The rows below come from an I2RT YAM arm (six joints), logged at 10 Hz.
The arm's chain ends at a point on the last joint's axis. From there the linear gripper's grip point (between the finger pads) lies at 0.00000 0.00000 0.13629 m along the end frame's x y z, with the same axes.
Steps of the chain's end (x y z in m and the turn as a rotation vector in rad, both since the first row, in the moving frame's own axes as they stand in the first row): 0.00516 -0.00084 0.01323 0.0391 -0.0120 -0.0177; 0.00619 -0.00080 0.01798 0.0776 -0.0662 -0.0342; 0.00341 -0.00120 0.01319 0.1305 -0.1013 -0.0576; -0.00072 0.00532 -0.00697 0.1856 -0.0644 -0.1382; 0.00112 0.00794 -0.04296 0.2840 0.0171 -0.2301
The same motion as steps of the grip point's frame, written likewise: 0.00348 -0.00615 0.01312 0.0391 -0.0120 -0.0177; -0.00300 -0.01120 0.01727 0.0776 -0.0662 -0.0342; -0.01084 -0.01850 0.01133 0.1305 -0.1013 -0.0576; -0.01115 -0.01913 -0.00959 0.1856 -0.0644 -0.1382; -0.00100 -0.03017 -0.04841 0.2840 0.0171 -0.2301
